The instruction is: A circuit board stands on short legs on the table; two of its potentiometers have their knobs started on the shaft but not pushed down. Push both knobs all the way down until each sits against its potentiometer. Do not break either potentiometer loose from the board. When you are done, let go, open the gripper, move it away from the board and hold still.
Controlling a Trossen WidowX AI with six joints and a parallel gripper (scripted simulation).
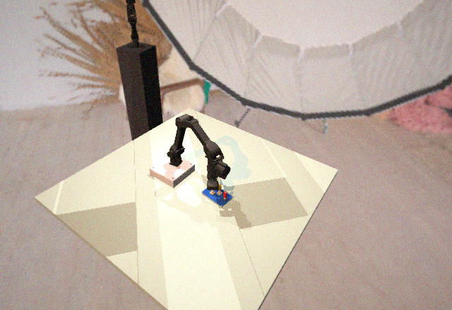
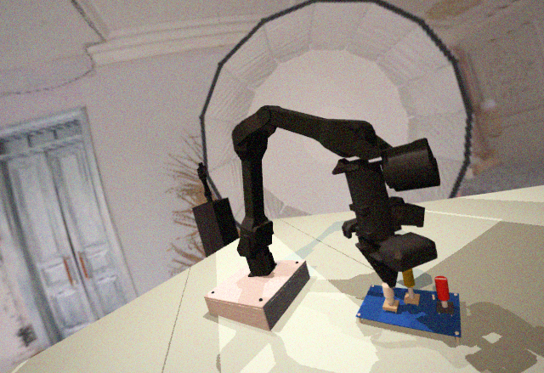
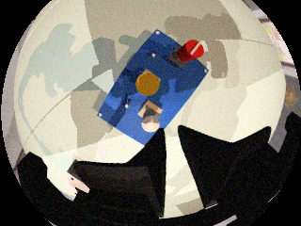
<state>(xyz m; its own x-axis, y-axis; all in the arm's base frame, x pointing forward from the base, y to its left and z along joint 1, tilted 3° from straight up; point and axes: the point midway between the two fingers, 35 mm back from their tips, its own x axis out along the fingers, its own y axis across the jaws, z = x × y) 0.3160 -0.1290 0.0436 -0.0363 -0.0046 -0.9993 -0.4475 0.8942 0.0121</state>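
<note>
My gripper tip is 20 mm to the right of the beige knob and 30 mm above it. The rest, counted from my gripper tip: red knob (80 mm ahead, 20 mm below).
</note>
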